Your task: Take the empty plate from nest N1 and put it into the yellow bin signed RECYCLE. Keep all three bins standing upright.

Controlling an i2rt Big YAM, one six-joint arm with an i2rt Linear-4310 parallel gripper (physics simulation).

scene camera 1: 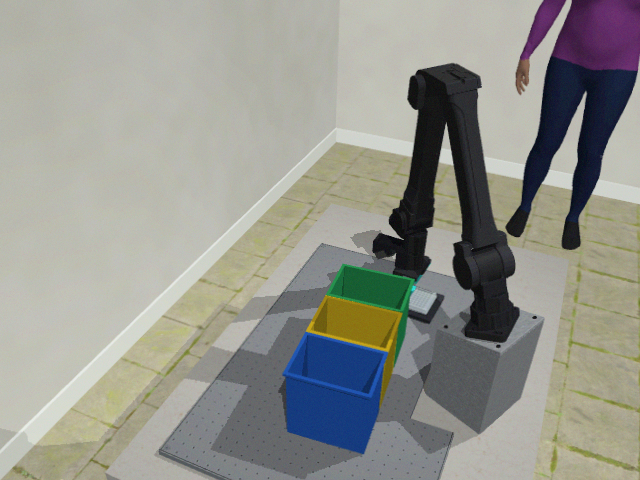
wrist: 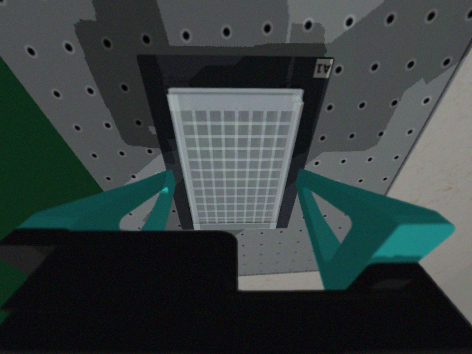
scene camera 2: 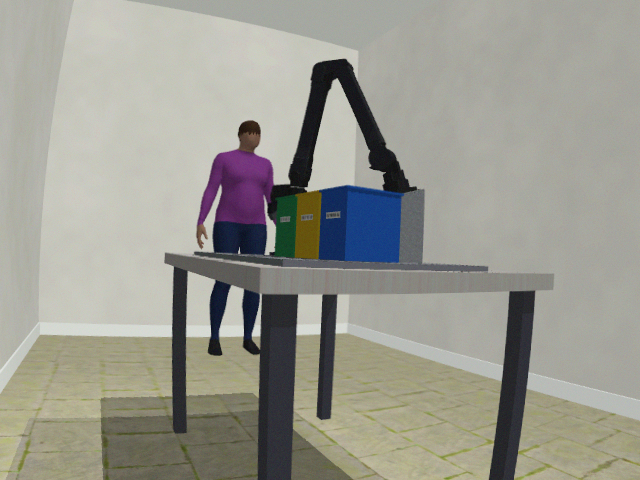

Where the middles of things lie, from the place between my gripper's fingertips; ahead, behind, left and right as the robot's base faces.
Now: the well plate (wrist: 235,145) 1 cm below my hand and 1 cm behind it. Also, from my hand: dark nest (wrist: 207,71) 2 cm below, 1 cm behind; green bin (scene camera 1: 361,285) 21 cm to the left, 6 cm above, 2 cm ahead; yellow bin (scene camera 1: 357,323) 33 cm to the left, 6 cm above.
